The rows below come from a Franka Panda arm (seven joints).
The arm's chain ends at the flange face. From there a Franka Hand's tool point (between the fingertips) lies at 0.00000 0.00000 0.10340 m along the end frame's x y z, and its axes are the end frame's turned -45 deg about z.
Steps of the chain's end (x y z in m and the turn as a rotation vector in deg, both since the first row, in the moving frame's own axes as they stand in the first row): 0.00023 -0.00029 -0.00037 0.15 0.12 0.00; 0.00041 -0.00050 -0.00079 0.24 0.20 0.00; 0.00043 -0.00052 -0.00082 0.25 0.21 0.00; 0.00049 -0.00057 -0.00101 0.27 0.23 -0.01; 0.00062 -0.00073 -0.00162 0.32 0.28 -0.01; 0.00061 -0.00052 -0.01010 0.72 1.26 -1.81; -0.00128 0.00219 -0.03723 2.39 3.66 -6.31; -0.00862 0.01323 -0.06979 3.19 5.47 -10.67
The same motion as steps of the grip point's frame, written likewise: 0.00071 -0.00008 -0.00037 0.02 0.19 0.00; 0.00120 -0.00011 -0.00079 0.03 0.31 0.00; 0.00126 -0.00011 -0.00082 0.03 0.33 0.00; 0.00139 -0.00011 -0.00101 0.03 0.35 -0.01; 0.00172 -0.00013 -0.00162 0.03 0.42 -0.01; 0.00334 0.00071 -0.01013 -0.38 1.40 -1.81; 0.00533 0.00183 -0.03753 -0.90 4.28 -6.31; -0.00422 0.00512 -0.07042 -1.61 6.12 -10.67
